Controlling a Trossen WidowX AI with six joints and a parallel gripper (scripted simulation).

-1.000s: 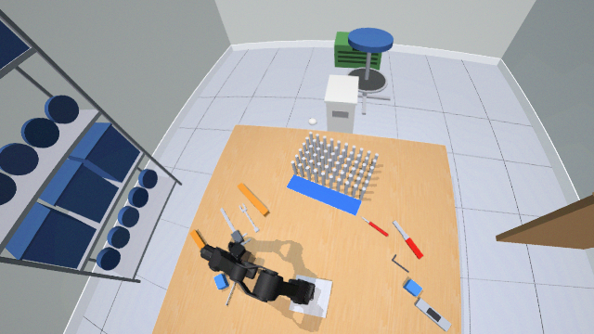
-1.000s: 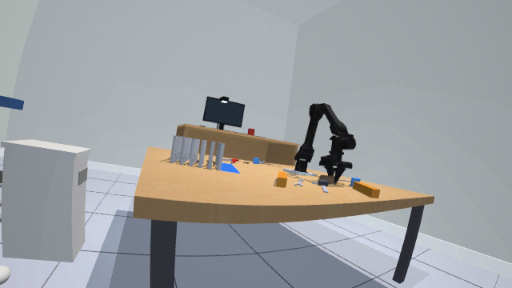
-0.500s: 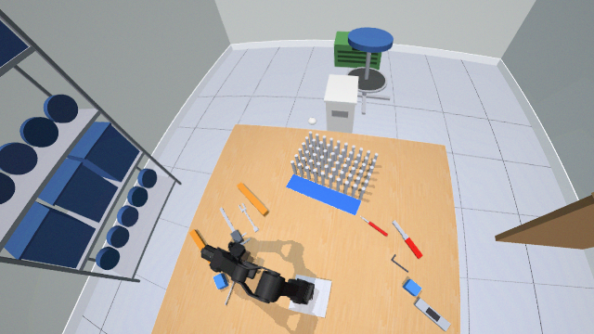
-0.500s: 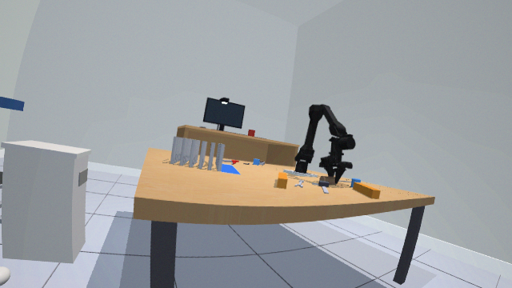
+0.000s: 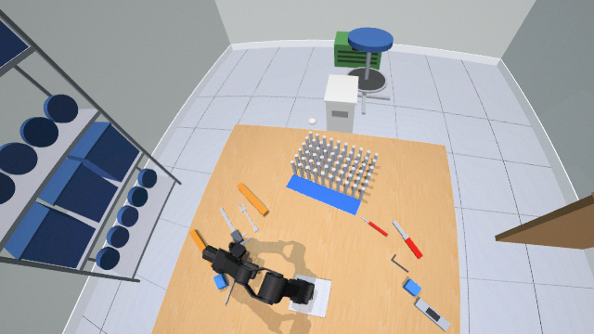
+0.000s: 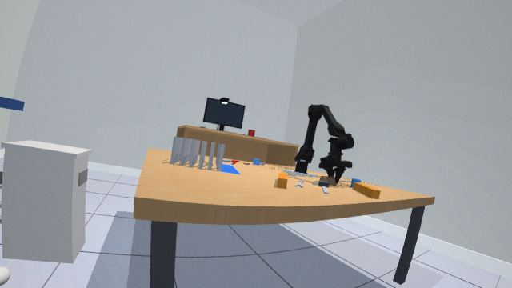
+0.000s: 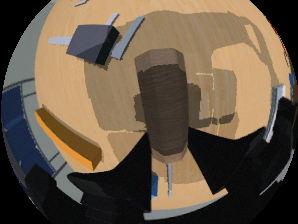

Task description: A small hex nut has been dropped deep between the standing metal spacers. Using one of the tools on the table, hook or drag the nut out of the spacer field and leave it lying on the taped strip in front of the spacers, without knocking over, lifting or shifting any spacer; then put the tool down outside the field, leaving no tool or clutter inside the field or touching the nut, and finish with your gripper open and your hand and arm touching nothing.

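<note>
Now: gripper tip 8 cm past the brown-handled hook tool, 1 cm to the right of it and 1 cm below it. The rest, counted from my gripper tip: red screwdriver 28 cm ahead, 54 cm to the right; blue taped strip 40 cm ahead, 32 cm to the right, 1 cm below; small wrench 23 cm ahead, 2 cm to the left.
</note>
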